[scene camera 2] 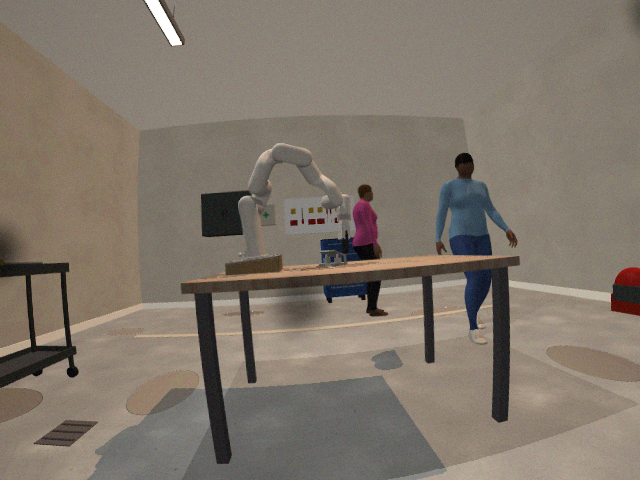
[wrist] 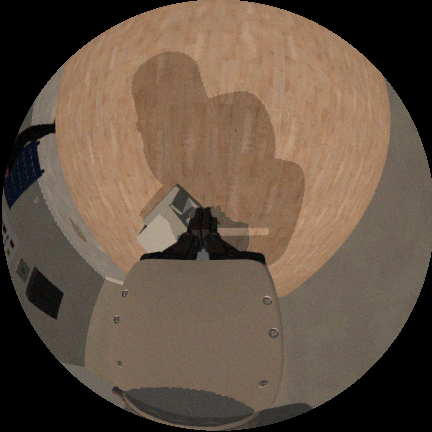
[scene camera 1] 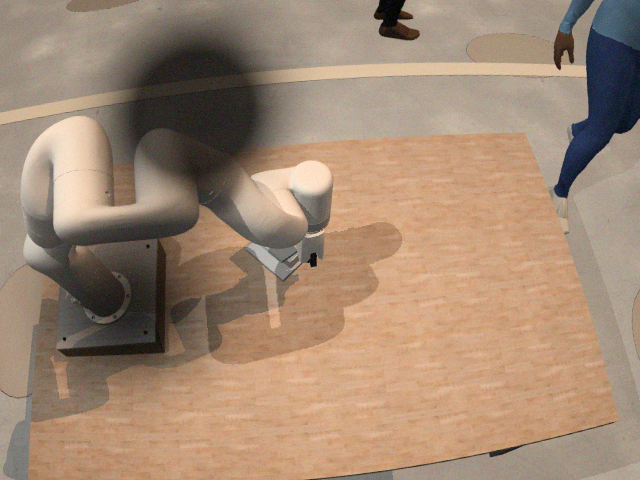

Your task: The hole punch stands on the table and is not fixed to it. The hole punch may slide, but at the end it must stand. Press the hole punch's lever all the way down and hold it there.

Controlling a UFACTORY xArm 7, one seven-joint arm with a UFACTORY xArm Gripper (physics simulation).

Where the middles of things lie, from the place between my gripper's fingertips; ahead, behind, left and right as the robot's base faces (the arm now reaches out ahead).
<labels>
Right now the hole punch [scene camera 1: 283, 270] is 70 mm behind my hand, 50 mm to the left of it and 20 mm below it. The rest, counted from my hand: broad pale lever [wrist: 164, 230] (70 mm behind, 50 mm to the left).
</labels>
